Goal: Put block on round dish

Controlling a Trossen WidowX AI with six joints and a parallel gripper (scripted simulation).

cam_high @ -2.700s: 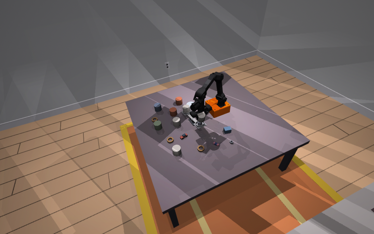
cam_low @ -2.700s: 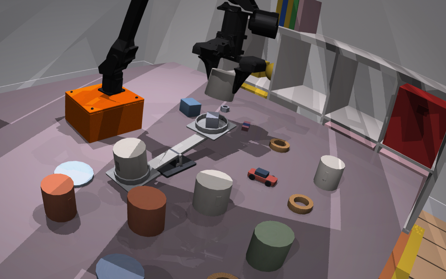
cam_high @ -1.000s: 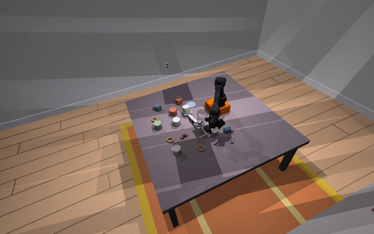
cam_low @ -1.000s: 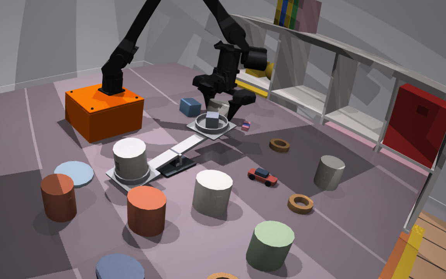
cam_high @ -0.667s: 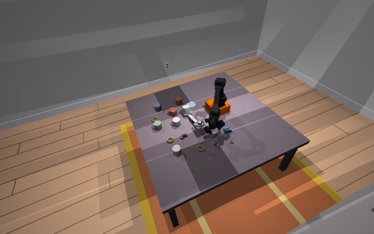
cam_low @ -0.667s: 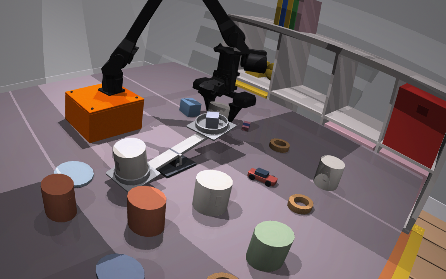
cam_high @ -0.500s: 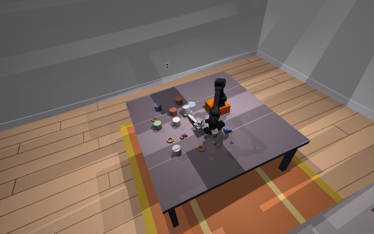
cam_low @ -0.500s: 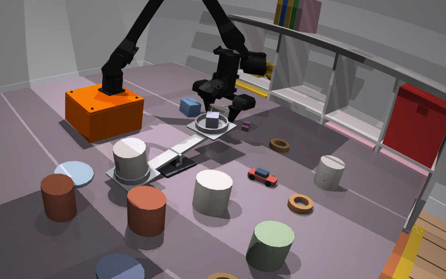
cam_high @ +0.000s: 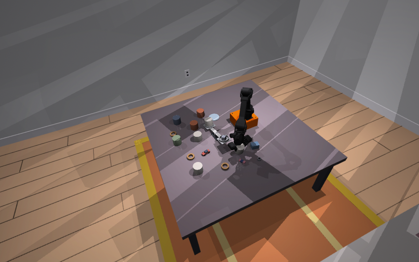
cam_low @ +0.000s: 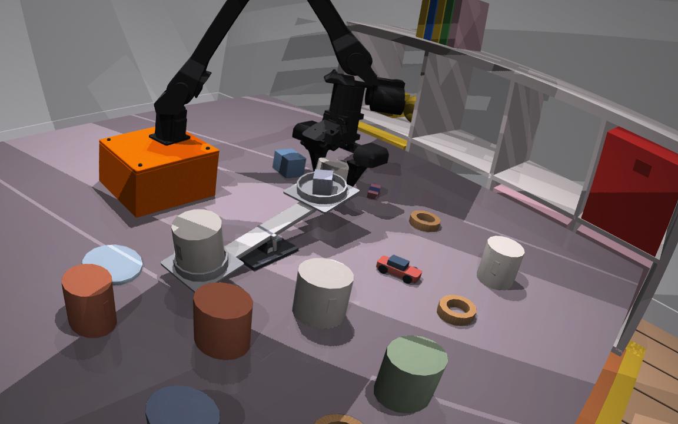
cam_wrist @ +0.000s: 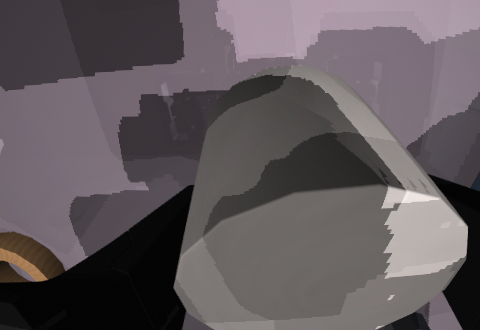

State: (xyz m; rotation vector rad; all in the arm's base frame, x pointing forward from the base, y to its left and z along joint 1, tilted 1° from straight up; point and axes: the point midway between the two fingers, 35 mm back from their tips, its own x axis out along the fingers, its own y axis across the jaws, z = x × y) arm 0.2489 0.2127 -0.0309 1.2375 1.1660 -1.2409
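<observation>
Now: gripper tip 60 mm past the round dish, 480 mm to the left of it and 20 mm above it. Round my gripper tip: blue block: 130 mm behind, 30 mm to the left, 10 mm below; balance: 60 mm ahead, 250 mm to the right, 10 mm above; toy car: 230 mm ahead, 140 mm to the right, 10 mm below.
</observation>
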